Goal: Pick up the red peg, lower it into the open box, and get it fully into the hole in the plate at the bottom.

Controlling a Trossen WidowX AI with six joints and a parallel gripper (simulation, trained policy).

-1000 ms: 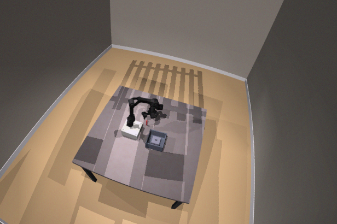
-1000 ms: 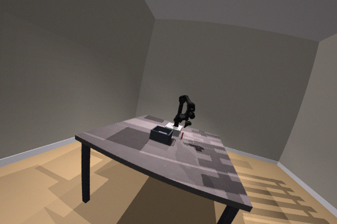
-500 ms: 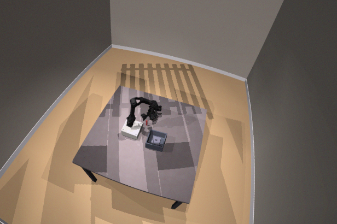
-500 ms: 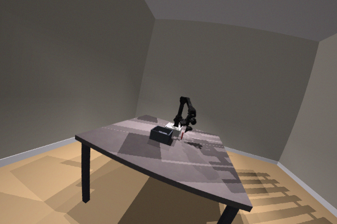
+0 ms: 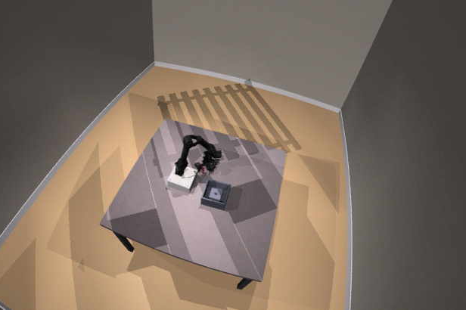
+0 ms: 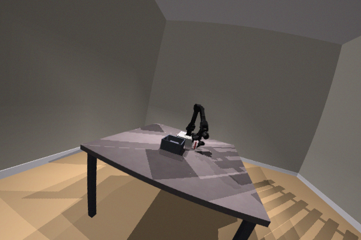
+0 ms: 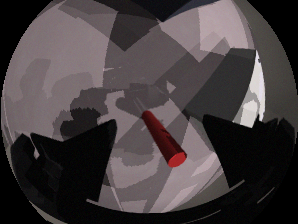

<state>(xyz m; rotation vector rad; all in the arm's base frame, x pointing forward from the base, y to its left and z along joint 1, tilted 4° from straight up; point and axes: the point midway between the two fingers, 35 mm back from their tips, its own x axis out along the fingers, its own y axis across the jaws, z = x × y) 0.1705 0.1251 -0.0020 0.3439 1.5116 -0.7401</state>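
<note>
The red peg is 10 mm to the left of my gripper tip. Also, from my gripper tip: dark blue box: 180 mm ahead, 180 mm to the right, 10 mm below; then plate: 180 mm ahead, 180 mm to the right, 10 mm above.
</note>
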